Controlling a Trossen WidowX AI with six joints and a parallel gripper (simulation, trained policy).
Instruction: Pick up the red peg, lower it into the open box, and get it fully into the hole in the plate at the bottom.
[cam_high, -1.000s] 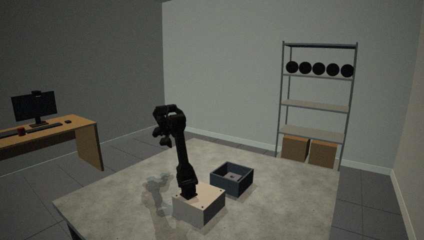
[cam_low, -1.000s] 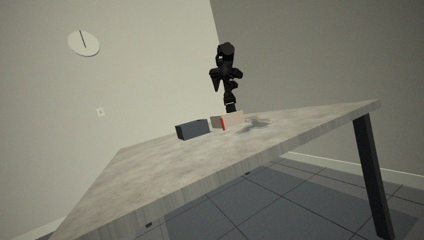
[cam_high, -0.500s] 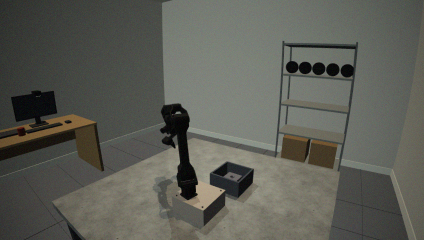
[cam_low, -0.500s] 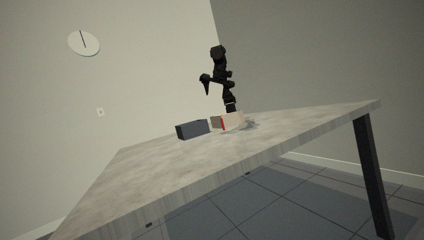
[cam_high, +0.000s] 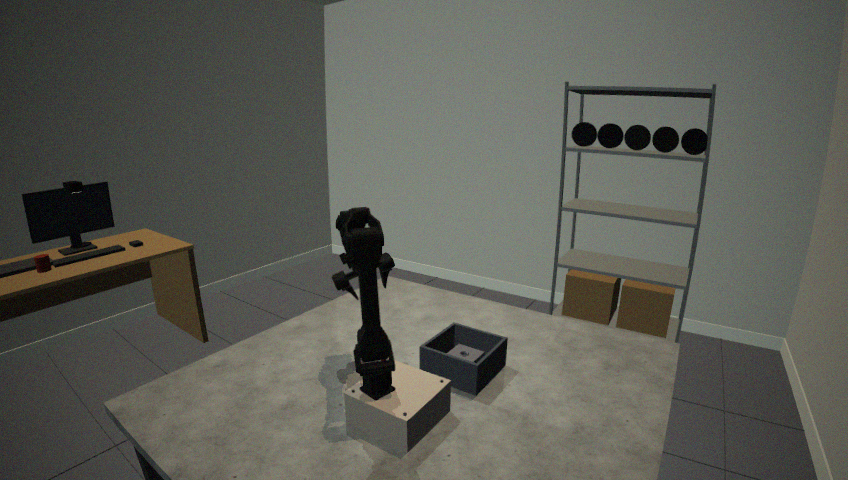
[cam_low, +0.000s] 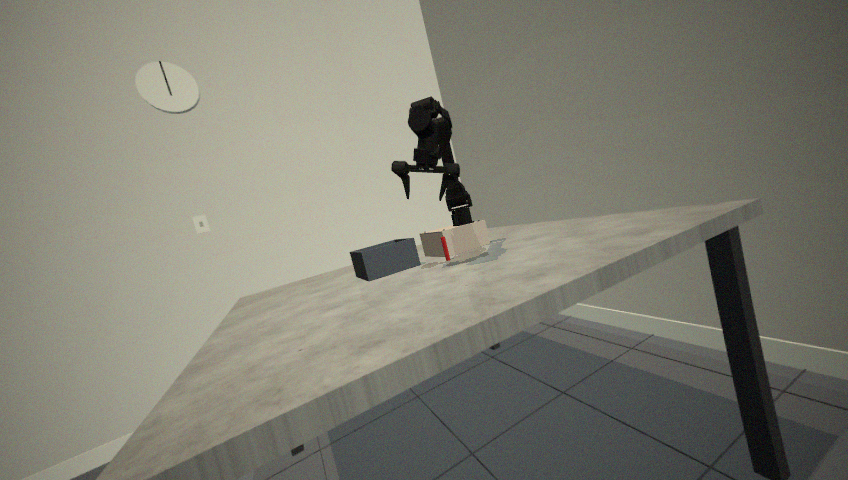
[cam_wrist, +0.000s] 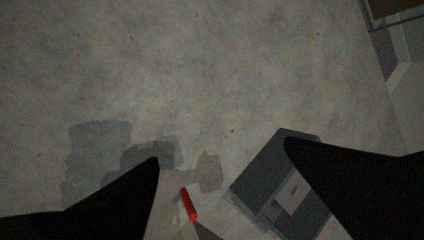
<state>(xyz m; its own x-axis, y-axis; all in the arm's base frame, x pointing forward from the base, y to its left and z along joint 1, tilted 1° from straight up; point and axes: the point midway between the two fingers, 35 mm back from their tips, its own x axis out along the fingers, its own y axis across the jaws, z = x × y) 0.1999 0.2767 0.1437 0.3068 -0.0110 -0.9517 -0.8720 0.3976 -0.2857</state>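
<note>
Now: gripper tip 7 cm past the red peg, 13 cm to the left of it and 17 cm above it. Round my gripper tip: grey plate 12 cm ahead, 28 cm to the right, 16 cm below; dark-grey box 12 cm ahead, 28 cm to the right, 18 cm below.
</note>
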